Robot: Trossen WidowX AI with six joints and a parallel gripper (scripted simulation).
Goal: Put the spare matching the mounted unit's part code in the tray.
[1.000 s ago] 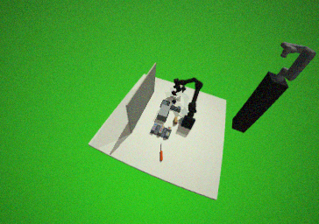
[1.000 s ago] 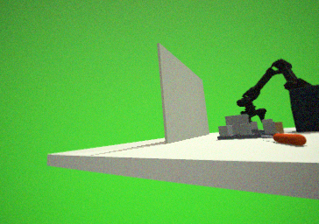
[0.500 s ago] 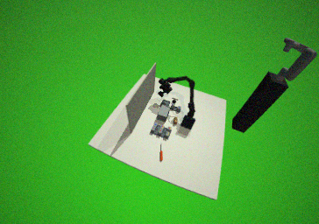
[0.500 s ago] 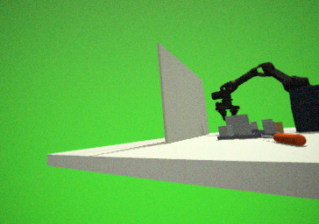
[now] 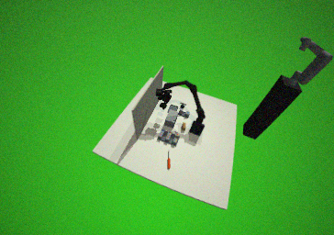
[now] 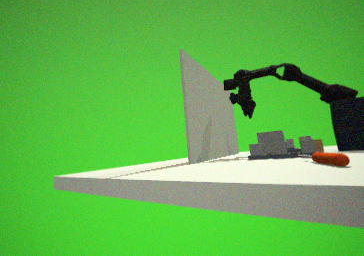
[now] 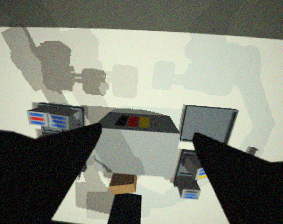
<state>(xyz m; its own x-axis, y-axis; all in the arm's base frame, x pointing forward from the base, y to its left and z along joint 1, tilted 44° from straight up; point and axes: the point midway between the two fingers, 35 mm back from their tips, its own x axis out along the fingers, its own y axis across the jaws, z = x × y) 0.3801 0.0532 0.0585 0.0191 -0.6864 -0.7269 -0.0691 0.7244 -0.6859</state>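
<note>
The grey spare lies 230 mm behind my gripper tip, 170 mm to the left of it and 140 mm below it. Round my gripper tip: grey wall panel (150 mm ahead, 40 mm above, 30 mm to the left).
</note>
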